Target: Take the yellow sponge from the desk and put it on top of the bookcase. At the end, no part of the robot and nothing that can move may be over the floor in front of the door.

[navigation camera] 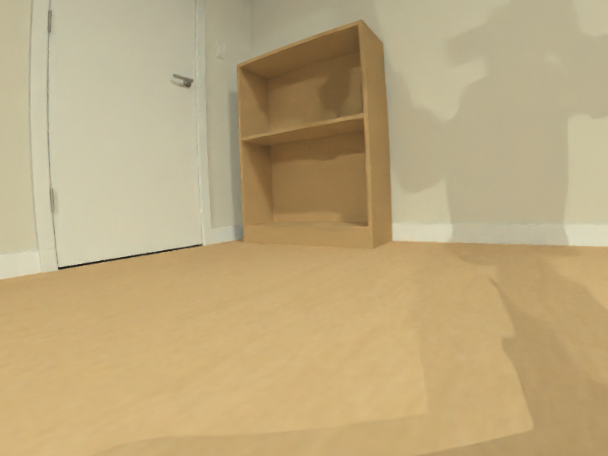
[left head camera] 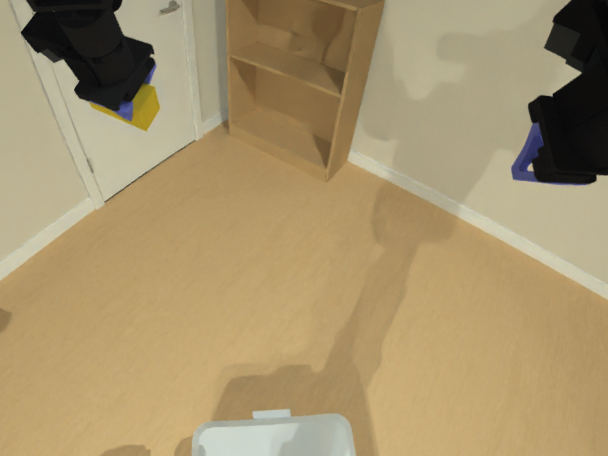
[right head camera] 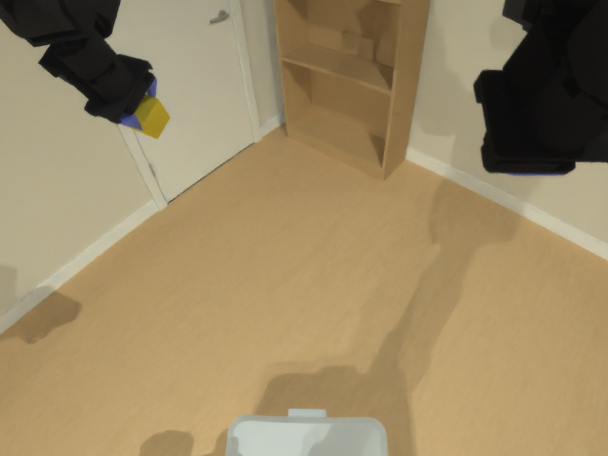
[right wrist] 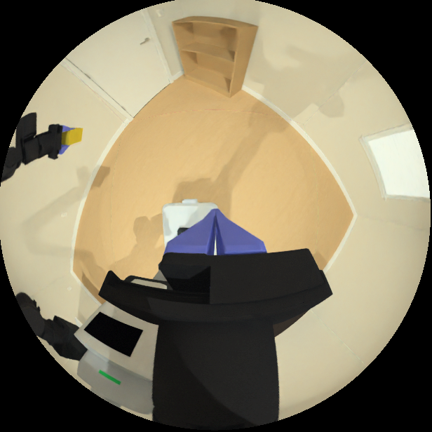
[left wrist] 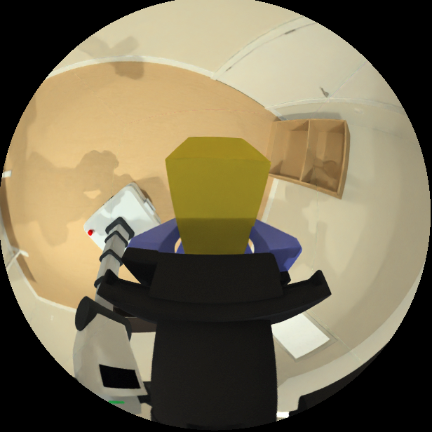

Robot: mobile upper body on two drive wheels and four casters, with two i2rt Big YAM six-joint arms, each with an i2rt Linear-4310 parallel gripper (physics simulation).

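Places are measured from the left arm's base along level axes (x ahead, y left, z up), in centimetres.
Pixels of known places: left gripper, between the fingertips: (left head camera: pixel 135 107) (right head camera: pixel 146 118); right gripper, between the fingertips: (left head camera: pixel 514 173) (right head camera: pixel 493 165).
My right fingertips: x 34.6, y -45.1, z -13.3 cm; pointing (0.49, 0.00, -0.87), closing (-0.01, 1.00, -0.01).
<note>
Behind a point stands the place of what it marks.
The yellow sponge (left head camera: pixel 147 107) @(z -20.4, x 56.5, y -2.3 cm) (right head camera: pixel 156 118) @(z -20.9, x 57.2, y -2.4 cm) (left wrist: pixel 217 187) (right wrist: pixel 74 136) is held up in the air between the blue fingers of my left gripper (left head camera: pixel 140 97) @(z -21.9, x 59.2, y 0.5 cm) (right head camera: pixel 142 110) @(z -21.9, x 59.2, y 0.5 cm) (left wrist: pixel 214 213), which is shut on it. In the head views they show in front of the white door. The wooden bookcase (left head camera: pixel 354 95) @(z -84.9, x 181.8, y -73.5 cm) (right head camera: pixel 405 90) @(z -83.7, x 180.4, y -72.4 cm) (left wrist: pixel 308 150) (right wrist: pixel 244 60) (navigation camera: pixel 378 140) @(z -90.7, x 180.0, y -72.1 cm) stands in the corner against the wall, ahead of me and apart from the sponge. Its top board is cut off in the head views. My right gripper (right wrist: pixel 215 213) is shut and empty, at the right in the head views.
The closed white door (left head camera: pixel 135 125) (right head camera: pixel 195 100) @(z -88.3, x 186.4, y 43.9 cm) (right wrist: pixel 115 60) (navigation camera: pixel 125 150) @(z -90.1, x 181.3, y 48.1 cm) is left of the bookcase, with the wooden floor (left head camera: pixel 240 225) @(z -141.0, x 136.4, y -11.6 cm) (navigation camera: pixel 250 325) @(z -141.0, x 89.4, y -16.3 cm) in front of it. My pale base (left head camera: pixel 272 440) @(z -115.0, x 24.8, y -22.0 cm) (right head camera: pixel 306 440) @(z -115.0, x 24.3, y -22.8 cm) shows at the bottom. A wall (left head camera: pixel 500 125) @(z -74.2, x 145.9, y -143.4 cm) runs right of the bookcase. The desk does not show clearly.
</note>
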